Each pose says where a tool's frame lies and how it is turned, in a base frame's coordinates. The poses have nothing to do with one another.
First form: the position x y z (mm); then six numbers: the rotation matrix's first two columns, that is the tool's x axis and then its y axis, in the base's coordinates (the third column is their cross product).
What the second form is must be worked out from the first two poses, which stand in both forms.
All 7 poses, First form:
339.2, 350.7, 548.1, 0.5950, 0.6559, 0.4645, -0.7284, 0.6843, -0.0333
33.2, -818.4, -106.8, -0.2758, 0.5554, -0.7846, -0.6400, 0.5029, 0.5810
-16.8, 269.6, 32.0, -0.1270, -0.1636, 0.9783, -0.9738, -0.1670, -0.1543
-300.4, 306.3, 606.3, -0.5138, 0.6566, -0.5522, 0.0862, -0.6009, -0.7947
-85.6, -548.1, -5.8, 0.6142, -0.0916, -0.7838, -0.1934, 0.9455, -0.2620
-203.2, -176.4, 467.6, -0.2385, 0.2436, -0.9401, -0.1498, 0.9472, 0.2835
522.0, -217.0, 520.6, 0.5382, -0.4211, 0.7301, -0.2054, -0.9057, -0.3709
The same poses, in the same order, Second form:
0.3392, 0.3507, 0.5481, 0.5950, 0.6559, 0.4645, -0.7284, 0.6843, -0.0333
0.0332, -0.8184, -0.1068, -0.2758, 0.5554, -0.7846, -0.6400, 0.5029, 0.5810
-0.0168, 0.2696, 0.0320, -0.1270, -0.1636, 0.9783, -0.9738, -0.1670, -0.1543
-0.3004, 0.3063, 0.6063, -0.5138, 0.6566, -0.5522, 0.0862, -0.6009, -0.7947
-0.0856, -0.5481, -0.0058, 0.6142, -0.0916, -0.7838, -0.1934, 0.9455, -0.2620
-0.2032, -0.1764, 0.4676, -0.2385, 0.2436, -0.9401, -0.1498, 0.9472, 0.2835
0.5220, -0.2170, 0.5206, 0.5382, -0.4211, 0.7301, -0.2054, -0.9057, -0.3709

